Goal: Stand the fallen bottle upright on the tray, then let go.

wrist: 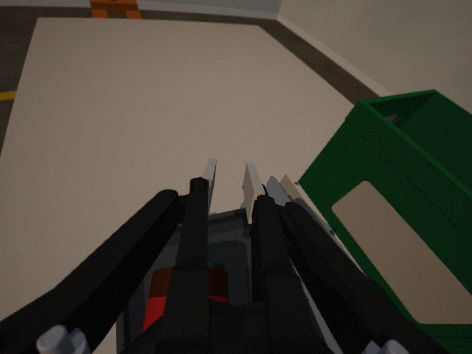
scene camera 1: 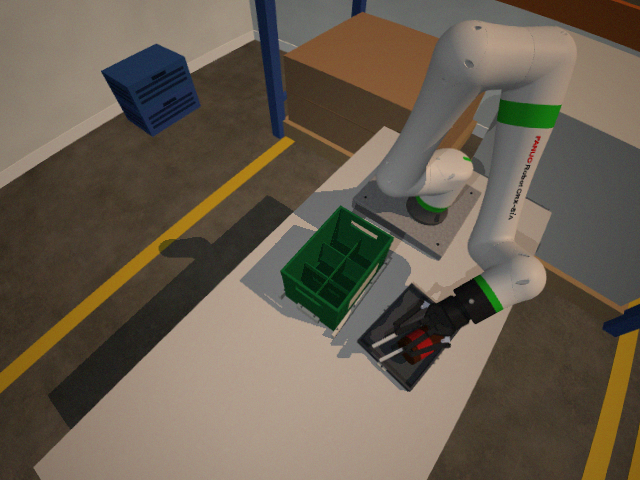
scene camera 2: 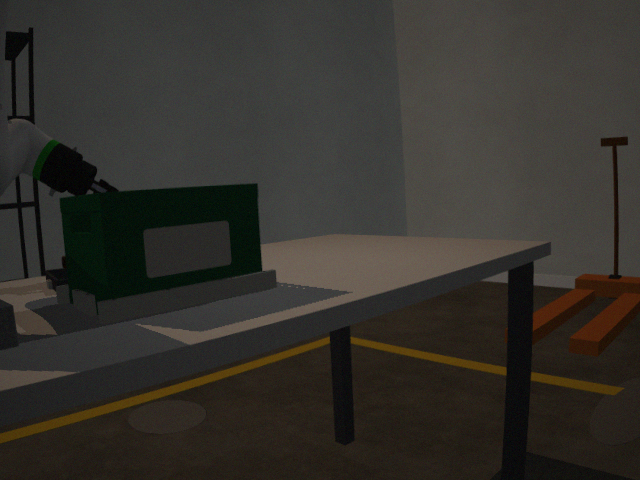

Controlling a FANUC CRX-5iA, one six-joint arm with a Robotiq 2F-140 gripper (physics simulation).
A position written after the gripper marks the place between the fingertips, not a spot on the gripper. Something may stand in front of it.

In view: the gripper (scene camera 1: 377, 353) and a brown bottle (wrist: 160, 280).
The gripper also shows in the wrist view (wrist: 230, 173).
